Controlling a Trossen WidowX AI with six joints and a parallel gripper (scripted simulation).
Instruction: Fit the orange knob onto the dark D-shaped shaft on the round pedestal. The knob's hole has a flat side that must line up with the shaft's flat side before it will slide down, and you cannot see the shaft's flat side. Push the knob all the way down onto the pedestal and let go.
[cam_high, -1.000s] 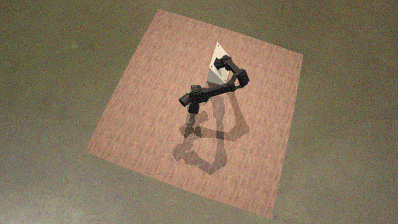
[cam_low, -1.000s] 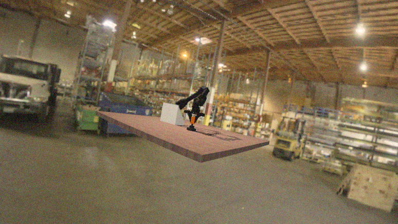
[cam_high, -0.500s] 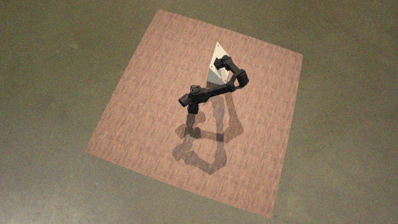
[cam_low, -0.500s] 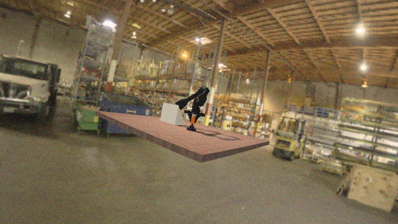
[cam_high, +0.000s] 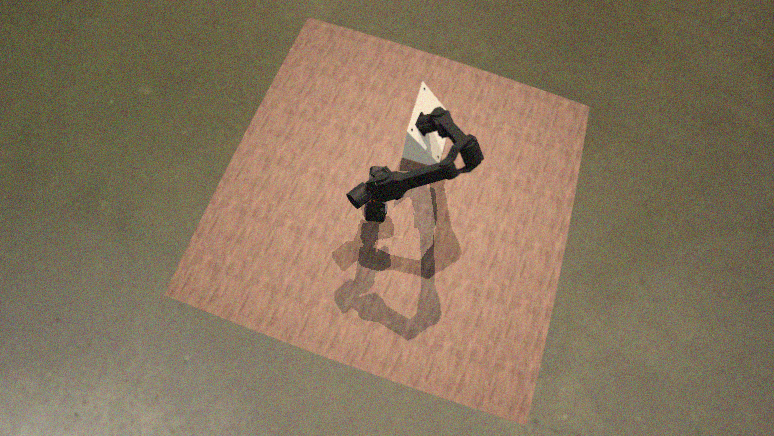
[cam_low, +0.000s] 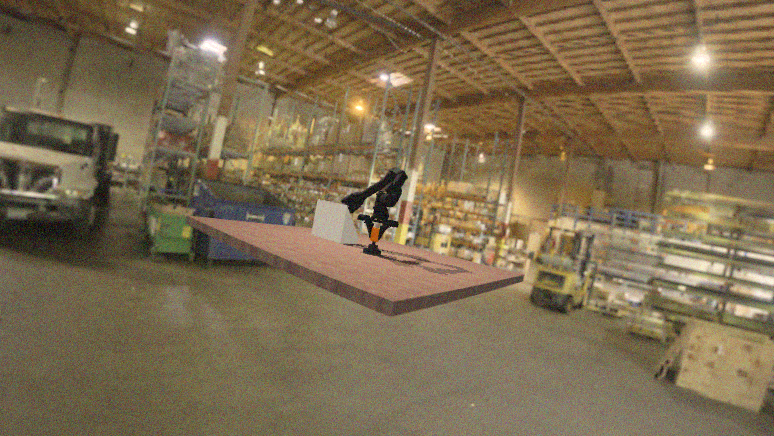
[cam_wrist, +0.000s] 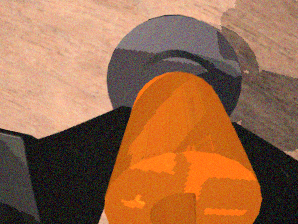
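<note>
My gripper tip is now 20 mm below the orange knob. From my gripper tip the other things lie so: dark D-shaped shaft 40 mm below.
</note>
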